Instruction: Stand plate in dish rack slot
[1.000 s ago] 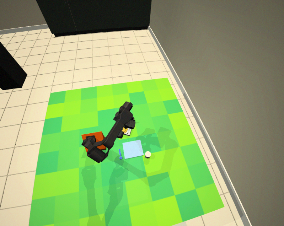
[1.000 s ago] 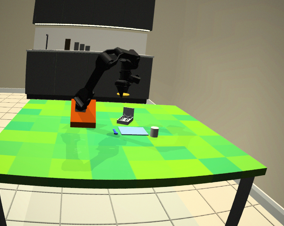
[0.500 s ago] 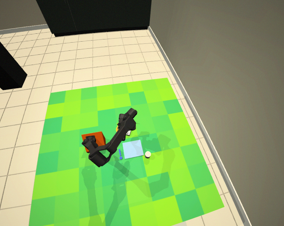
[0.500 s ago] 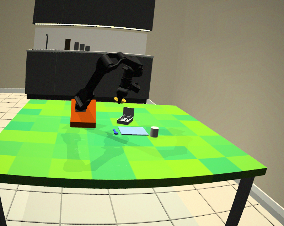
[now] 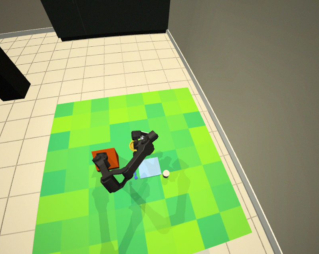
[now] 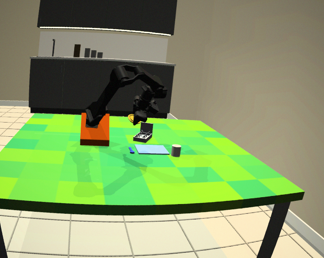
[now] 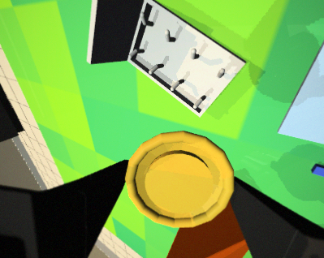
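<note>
My gripper tip is now 90 mm above the dish rack, 70 mm short of it and 60 mm to the right of it. The rest, counted from my gripper tip: blue piece (170 mm to the right, 110 mm below, 20 mm behind); yellow plate (10 mm above); light blue mat (130 mm to the right, 110 mm below, 80 mm ahead).
</note>
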